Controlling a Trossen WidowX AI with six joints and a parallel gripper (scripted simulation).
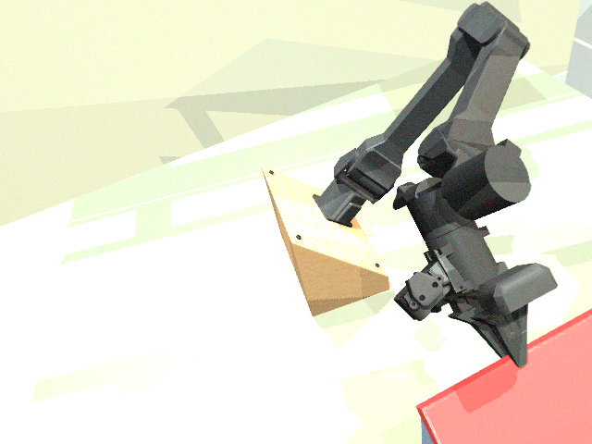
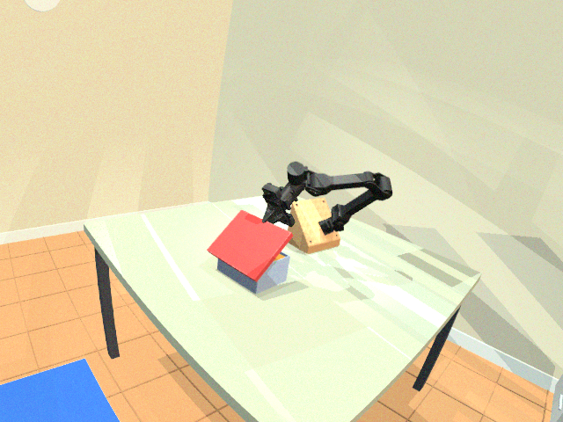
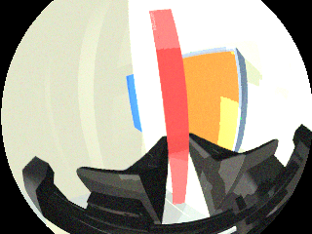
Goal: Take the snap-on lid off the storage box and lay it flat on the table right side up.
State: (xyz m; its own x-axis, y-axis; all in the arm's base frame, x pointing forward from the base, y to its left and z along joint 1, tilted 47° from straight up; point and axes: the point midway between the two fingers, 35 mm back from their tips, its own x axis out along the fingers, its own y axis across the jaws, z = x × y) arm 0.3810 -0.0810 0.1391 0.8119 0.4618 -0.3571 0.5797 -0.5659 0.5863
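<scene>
Now: gripper tip 70 mm short of the red lid and 50 mm above it. From my gripper tip the other things lie so: storage box 30 mm ahead, 130 mm below.
</scene>
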